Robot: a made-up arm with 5 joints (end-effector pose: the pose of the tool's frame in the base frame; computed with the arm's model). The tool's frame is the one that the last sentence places.
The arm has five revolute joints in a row. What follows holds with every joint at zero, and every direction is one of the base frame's.
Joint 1 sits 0.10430 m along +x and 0.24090 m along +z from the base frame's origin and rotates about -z.
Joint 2 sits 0.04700 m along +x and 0.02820 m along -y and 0.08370 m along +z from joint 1 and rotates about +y.
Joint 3 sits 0.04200 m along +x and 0.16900 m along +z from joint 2 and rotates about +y.
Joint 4 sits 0.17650 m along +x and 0.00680 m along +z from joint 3 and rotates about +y.
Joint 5 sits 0.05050 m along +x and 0.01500 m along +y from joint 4 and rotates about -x.
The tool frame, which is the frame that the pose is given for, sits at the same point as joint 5; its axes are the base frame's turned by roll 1.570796, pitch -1.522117 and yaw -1.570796 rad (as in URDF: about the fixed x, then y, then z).
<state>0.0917 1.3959 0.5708 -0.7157 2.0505</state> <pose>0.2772 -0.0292 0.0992 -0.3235 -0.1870 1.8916</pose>
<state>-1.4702 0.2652 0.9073 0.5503 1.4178</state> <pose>0.1374 0.1966 0.2667 -0.0110 0.2178 2.8318</pose>
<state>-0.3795 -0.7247 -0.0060 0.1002 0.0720</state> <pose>0.2338 0.0374 0.6316 0.3916 -2.1754 0.2247</pose>
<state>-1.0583 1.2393 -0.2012 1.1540 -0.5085</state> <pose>0.2563 0.2433 0.1502 -0.4536 0.4338 0.4848</pose>
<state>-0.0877 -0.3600 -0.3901 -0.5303 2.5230</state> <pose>0.2705 0.0014 0.6712 -2.8160 -1.1165 0.4245</pose>
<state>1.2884 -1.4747 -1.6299 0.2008 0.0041</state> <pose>-0.0039 0.3256 0.3942 1.1142 1.5545 -0.9301</pose>
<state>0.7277 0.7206 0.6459 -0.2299 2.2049</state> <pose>0.2850 -0.1787 0.2066 -0.4690 -0.0608 1.4044</pose>
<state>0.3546 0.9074 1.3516 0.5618 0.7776</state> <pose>0.1478 -0.0302 0.2390 0.6479 1.0766 0.3241</pose>
